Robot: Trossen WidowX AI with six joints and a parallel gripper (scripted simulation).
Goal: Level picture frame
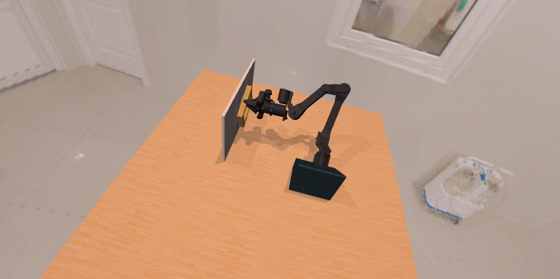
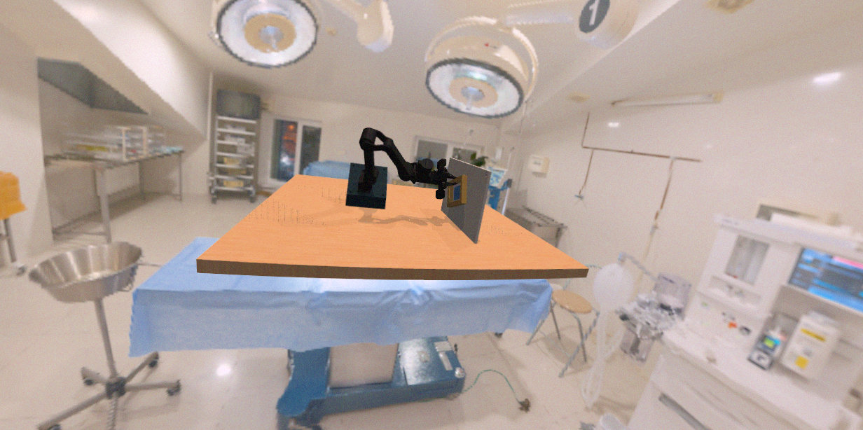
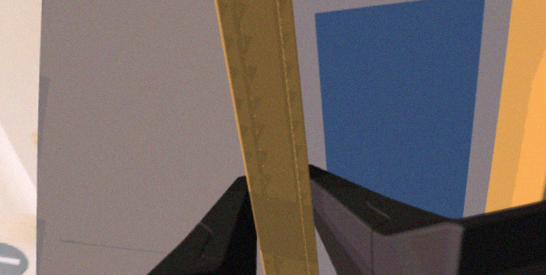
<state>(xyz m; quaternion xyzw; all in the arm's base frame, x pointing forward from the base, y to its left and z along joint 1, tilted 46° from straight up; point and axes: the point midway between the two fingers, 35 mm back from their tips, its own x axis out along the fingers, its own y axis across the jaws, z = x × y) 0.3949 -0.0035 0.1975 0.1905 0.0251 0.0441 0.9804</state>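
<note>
The picture frame is 1 cm ahead of my gripper tip, 2 cm to the right of it and 5 cm below it. The rest, counted from my gripper tip: grey wall panel 2 cm ahead, 2 cm to the right, 6 cm below.
</note>
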